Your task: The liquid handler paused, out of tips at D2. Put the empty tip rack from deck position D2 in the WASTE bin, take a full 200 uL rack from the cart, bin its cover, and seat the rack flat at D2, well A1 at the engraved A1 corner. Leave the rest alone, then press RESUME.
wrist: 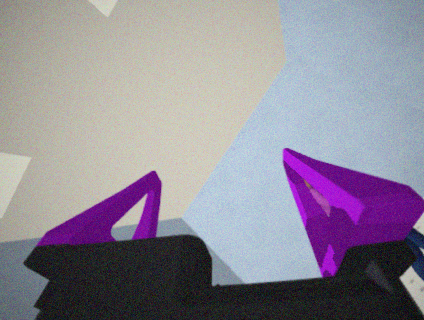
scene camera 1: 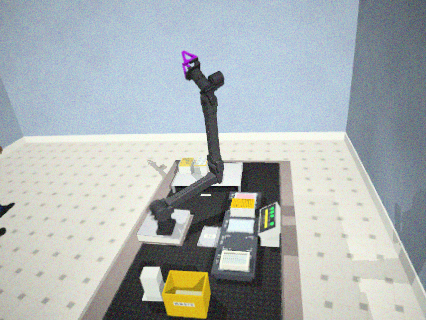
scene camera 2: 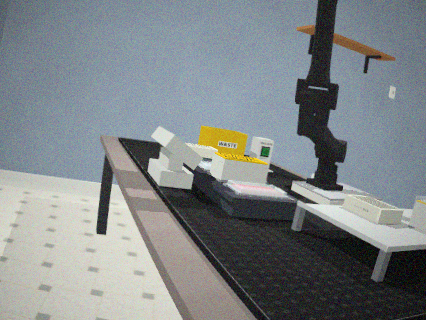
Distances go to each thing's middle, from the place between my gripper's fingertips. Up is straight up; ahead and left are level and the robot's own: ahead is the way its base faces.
My gripper is now 10 mm short of the pale cart shelf (scene camera 2: 389, 234), 260 mm to the right of it and 820 mm above it. The rest, counted from my hand: yellow WASTE bin (scene camera 1: 177, 280) 50 mm ahead, 700 mm to the right, 810 mm below.
